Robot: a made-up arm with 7 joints.
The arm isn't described. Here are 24 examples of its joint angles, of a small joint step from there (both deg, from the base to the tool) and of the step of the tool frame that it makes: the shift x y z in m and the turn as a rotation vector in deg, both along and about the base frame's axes.
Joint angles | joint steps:
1: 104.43 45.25 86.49 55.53 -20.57 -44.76 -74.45 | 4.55 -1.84 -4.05 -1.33 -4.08 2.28 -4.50
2: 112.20 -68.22 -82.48 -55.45 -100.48 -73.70 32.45 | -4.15 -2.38 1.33 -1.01 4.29 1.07 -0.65
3: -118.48 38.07 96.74 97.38 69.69 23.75 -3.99 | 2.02 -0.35 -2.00 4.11 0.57 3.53 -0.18
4: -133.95 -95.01 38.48 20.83 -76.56 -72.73 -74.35 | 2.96 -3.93 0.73 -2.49 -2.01 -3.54 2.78
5: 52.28 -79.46 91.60 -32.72 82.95 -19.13 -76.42 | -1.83 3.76 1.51 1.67 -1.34 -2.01 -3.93
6: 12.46 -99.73 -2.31 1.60 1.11 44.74 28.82 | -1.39 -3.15 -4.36 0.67 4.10 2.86 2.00
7: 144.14 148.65 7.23 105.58 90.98 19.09 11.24 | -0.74 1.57 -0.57 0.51 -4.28 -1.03 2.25
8: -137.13 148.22 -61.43 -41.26 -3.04 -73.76 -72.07 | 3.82 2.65 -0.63 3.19 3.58 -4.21 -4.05
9: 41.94 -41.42 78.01 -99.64 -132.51 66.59 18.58 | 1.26 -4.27 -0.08 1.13 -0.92 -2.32 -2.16
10: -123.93 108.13 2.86 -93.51 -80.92 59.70 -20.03 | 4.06 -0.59 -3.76 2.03 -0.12 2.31 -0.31
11: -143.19 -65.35 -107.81 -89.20 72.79 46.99 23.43 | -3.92 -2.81 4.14 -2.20 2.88 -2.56 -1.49
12: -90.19 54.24 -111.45 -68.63 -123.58 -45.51 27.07 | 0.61 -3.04 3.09 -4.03 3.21 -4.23 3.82
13: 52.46 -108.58 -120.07 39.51 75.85 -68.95 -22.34 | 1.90 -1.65 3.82 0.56 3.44 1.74 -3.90
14: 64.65 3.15 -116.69 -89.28 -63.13 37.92 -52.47 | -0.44 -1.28 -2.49 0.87 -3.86 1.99 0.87
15: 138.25 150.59 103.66 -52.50 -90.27 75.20 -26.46 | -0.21 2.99 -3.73 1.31 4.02 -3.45 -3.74
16: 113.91 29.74 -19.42 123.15 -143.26 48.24 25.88 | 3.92 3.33 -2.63 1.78 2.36 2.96 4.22
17: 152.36 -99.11 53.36 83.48 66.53 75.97 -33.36 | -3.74 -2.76 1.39 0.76 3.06 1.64 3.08
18: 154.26 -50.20 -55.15 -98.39 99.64 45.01 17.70 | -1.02 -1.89 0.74 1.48 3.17 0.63 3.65
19: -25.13 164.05 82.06 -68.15 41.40 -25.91 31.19 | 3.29 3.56 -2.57 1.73 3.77 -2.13 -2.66
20: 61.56 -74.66 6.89 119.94 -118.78 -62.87 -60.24 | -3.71 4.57 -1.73 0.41 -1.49 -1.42 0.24
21: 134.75 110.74 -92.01 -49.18 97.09 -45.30 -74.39 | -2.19 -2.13 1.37 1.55 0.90 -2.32 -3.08
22: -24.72 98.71 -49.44 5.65 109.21 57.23 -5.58 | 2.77 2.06 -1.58 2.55 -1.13 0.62 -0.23
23: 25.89 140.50 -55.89 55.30 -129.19 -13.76 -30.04 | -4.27 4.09 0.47 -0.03 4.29 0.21 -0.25
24: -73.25 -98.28 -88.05 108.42 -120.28 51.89 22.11 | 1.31 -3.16 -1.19 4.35 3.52 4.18 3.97
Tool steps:
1: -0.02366 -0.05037 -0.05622 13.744 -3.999 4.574
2: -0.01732 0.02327 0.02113 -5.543 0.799 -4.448
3: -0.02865 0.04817 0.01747 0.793 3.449 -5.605
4: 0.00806 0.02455 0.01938 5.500 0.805 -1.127
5: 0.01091 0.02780 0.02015 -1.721 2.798 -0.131
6: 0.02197 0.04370 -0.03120 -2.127 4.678 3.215
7: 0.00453 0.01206 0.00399 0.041 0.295 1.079
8: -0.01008 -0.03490 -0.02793 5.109 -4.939 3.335
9: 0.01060 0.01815 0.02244 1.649 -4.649 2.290
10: 0.03013 -0.00262 -0.00080 1.946 4.176 2.965
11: -0.01759 -0.00631 0.00786 -3.222 6.776 4.055
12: 0.02041 -0.04765 -0.01288 -6.603 -4.183 -8.769
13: 0.01662 -0.01288 0.02042 1.475 1.286 -0.641
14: -0.01456 -0.02609 -0.01398 3.075 -5.158 4.631
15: -0.01485 -0.01797 -0.00060 0.723 -1.350 1.793
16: 0.00570 -0.01601 0.00247 9.375 3.022 -3.062
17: 0.03091 -0.03153 -0.01065 -3.224 -4.079 -1.740
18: -0.02437 -0.00433 -0.01883 -0.601 6.186 -0.890
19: -0.01564 -0.01191 -0.01533 3.938 -1.865 -2.580
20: -0.04151 -0.02560 0.01261 -1.993 3.218 -1.086
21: 0.00247 -0.00882 -0.00901 -0.548 -0.188 -0.650
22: 0.00233 0.00676 -0.02645 -0.944 -2.379 -0.623
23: 0.02900 0.02901 -0.02316 -3.702 -1.018 -6.110
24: -0.00700 -0.01444 -0.03508 -2.206 4.829 -3.429
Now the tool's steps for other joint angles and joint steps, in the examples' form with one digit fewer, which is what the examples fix.
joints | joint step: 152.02 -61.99 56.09 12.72 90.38 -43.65 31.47 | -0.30 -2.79 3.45 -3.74 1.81 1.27 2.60
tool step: 0.0159 -0.0232 0.0326 -1.42 3.91 2.65
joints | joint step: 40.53 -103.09 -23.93 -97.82 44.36 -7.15 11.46 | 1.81 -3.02 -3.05 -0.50 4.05 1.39 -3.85
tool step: -0.0400 -0.0047 0.0004 0.63 -0.53 5.15
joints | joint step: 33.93 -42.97 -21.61 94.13 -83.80 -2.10 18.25 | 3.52 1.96 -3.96 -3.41 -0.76 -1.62 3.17
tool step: 0.0289 0.0269 -0.0508 6.04 3.99 4.91
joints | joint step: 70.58 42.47 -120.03 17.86 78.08 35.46 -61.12 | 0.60 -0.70 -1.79 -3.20 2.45 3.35 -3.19
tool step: 0.0399 -0.0191 0.0105 -0.41 -1.98 -3.39
